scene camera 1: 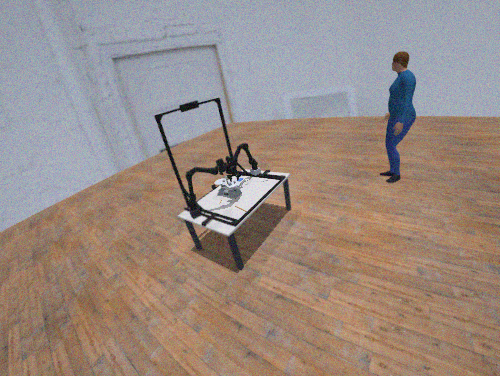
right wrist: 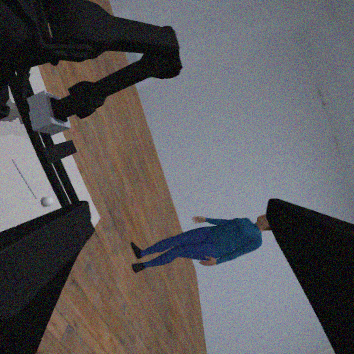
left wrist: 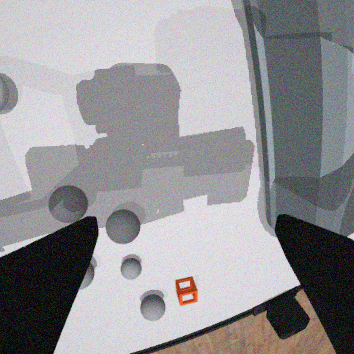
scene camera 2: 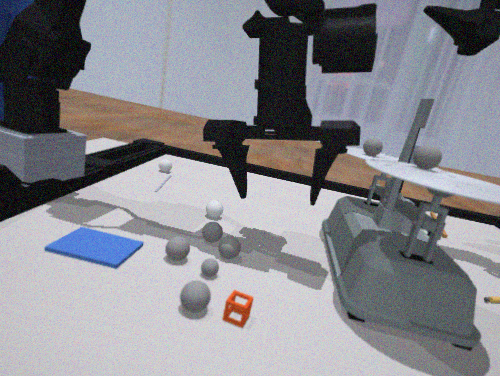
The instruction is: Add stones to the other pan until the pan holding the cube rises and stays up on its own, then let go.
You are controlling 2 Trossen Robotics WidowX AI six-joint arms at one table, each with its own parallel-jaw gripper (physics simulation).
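Places are measured from the left arm's base along level axes (x ahead, y left, z up), in metres.
Where they show: left gripper, fingertip midpoint: [left wrist: 188, 224] [scene camera 2: 276, 201]; right gripper, fingertip midpoint: [scene camera 1: 233, 162] [right wrist: 179, 208]; left arm's base, link origin: [scene camera 1: 255, 168] [right wrist: 58, 109] [scene camera 2: 31, 128]; right arm's base, link origin: [scene camera 1: 193, 208].
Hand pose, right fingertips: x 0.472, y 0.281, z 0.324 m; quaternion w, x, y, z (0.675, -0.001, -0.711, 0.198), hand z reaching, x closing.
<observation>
Each offset is from my right fingertips to the top centre of the thing. "pt": to the spot under its first point. Level surfaces: height alone.
A grey balance scale {dx +0.044, dy -0.172, dz -0.179 m} [scene camera 2: 410, 270] [left wrist: 295, 100] stands at the right. In scene camera 2 its white pan surfaces {pt dx +0.084, dy -0.281, dz -0.256 m} [scene camera 2: 467, 186] overlap, with one grey stone {dx -0.007, dy -0.093, dz -0.240 m} [scene camera 2: 373, 147] and a larger one {dx +0.052, dy -0.218, dz -0.228 m} [scene camera 2: 428, 157] on them; which pan bears which is unclear. The cube does not show. Several grey stones lie on the table, among them a large one {dx -0.117, dy -0.398, dz -0.384 m} [scene camera 2: 195, 297] [left wrist: 152, 306], a small one {dx -0.134, dy -0.336, dz -0.392 m} [scene camera 2: 209, 268] [left wrist: 131, 267] and a darker one {dx -0.135, dy -0.284, dz -0.384 m} [scene camera 2: 230, 247] [left wrist: 123, 226]. My left gripper [scene camera 2: 278, 199] [left wrist: 188, 224] is open and empty, above the table between stones and scale. My right gripper [right wrist: 179, 208] is open and empty, high up.
An orange open-frame cube {dx -0.078, dy -0.385, dz -0.392 m} [scene camera 2: 238, 308] [left wrist: 186, 291] lies beside the large stone. A blue pad {dx -0.261, dy -0.366, dz -0.407 m} [scene camera 2: 95, 246] lies at the left. White balls {dx -0.211, dy -0.176, dz -0.384 m} [scene camera 2: 214, 209] {dx -0.411, dy -0.022, dz -0.384 m} [scene camera 2: 165, 165] and a thin stick {dx -0.363, dy -0.094, dz -0.410 m} [scene camera 2: 163, 183] lie farther back. A person [scene camera 1: 401, 100] [right wrist: 220, 242] stands away from the table {dz -0.412 m} [scene camera 1: 255, 197].
</observation>
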